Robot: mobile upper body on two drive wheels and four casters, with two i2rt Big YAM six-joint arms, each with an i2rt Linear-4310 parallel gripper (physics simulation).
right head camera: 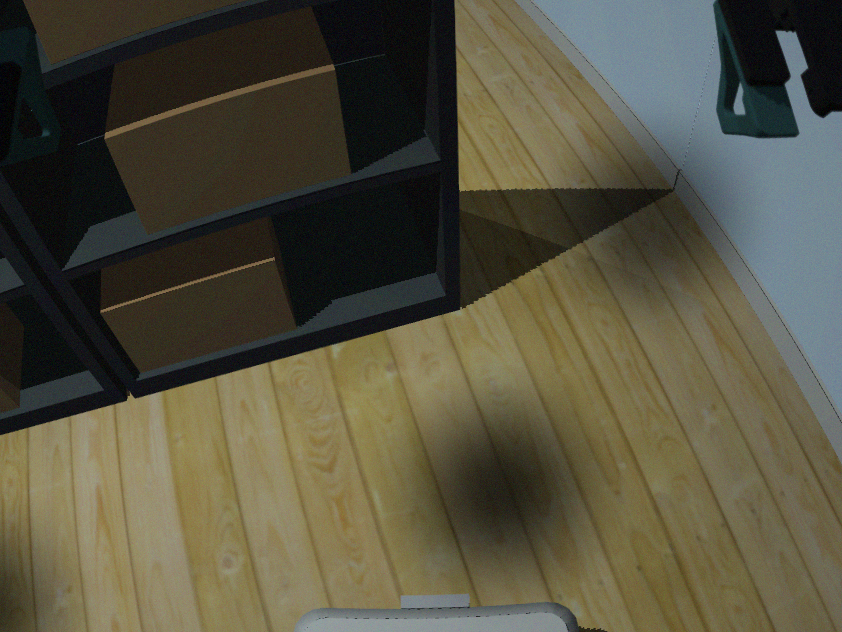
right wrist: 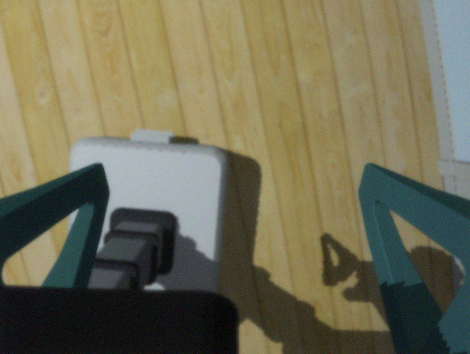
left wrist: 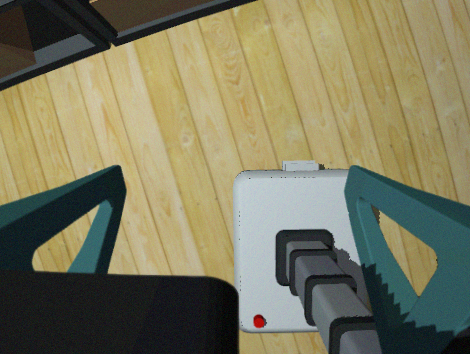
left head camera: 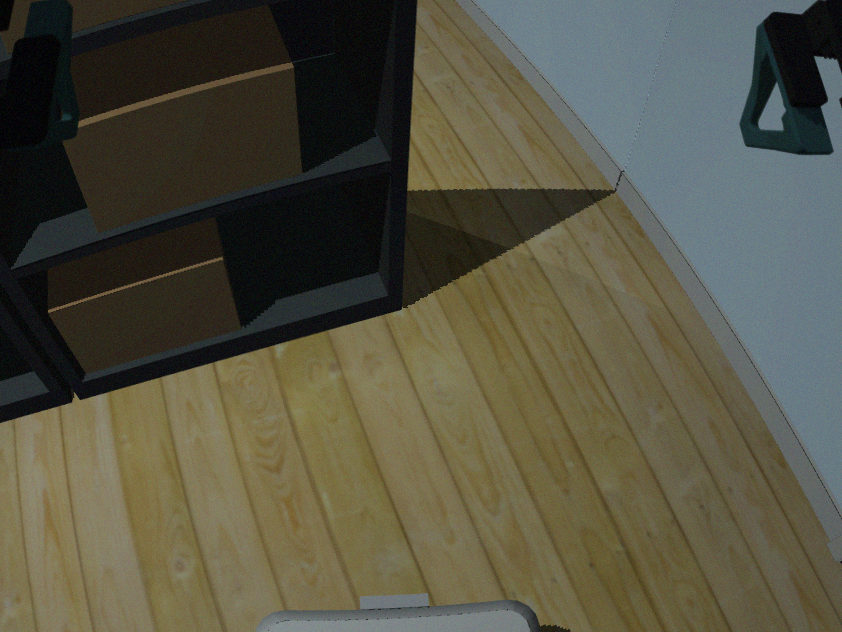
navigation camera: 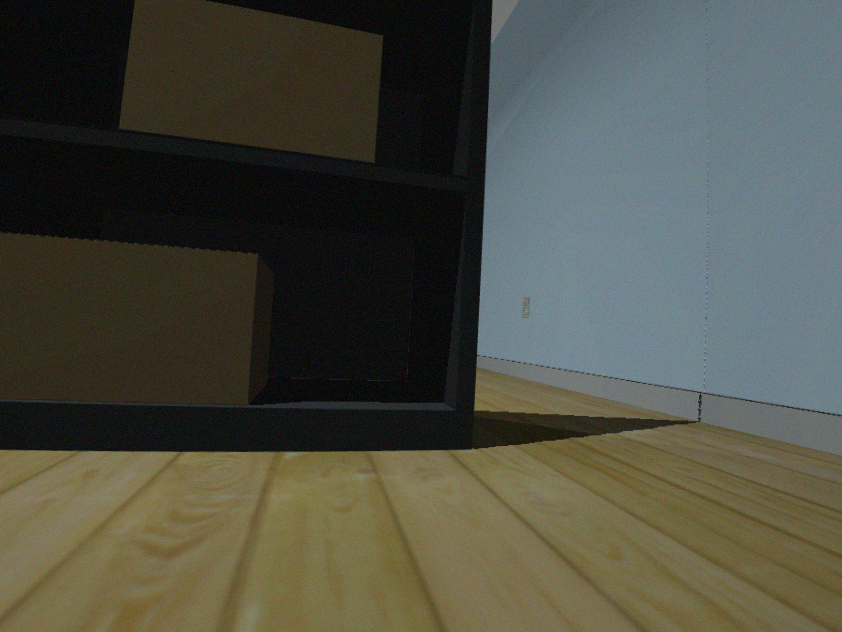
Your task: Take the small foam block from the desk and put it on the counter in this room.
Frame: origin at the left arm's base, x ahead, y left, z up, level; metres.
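Seen in the pictures: left gripper, fingertip midpoint: (left wrist: 235, 178); right gripper, fingertip midpoint: (right head camera: 795, 119) (right wrist: 233, 177) (left head camera: 806, 134).
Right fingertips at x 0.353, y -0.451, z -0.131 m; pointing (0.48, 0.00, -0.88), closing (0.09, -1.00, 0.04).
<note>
Offsets run from my right fingertips to a thing's top centre. "*": to the spot under its first point.
The foam block, the desk and the counter do not show in these views. My left gripper (left wrist: 235, 178) is open with its teal fingers wide apart, above the robot's white base and the wooden floor; part of it also shows at the upper left of both head camera views. My right gripper (right wrist: 233, 177) is open, with floor and the base's edge showing between its fingers; it also shows at the upper right of both head camera views, in front of the pale blue wall.
A dark shelf unit @(* dx +0.799, dy +0.168, dz -0.740 m) (left head camera: 401, 156) (right head camera: 448, 156) (navigation camera: 476, 224) stands close ahead at the left, holding brown boxes @(* dx +0.704, dy +0.569, dz -0.587 m) (left head camera: 190, 142) (right head camera: 234, 149) (navigation camera: 251, 81). A blue wall (left head camera: 734, 238) (navigation camera: 598, 204) runs along the right. The white base (left wrist: 260, 210) (right wrist: 195, 175) is below the grippers.
</note>
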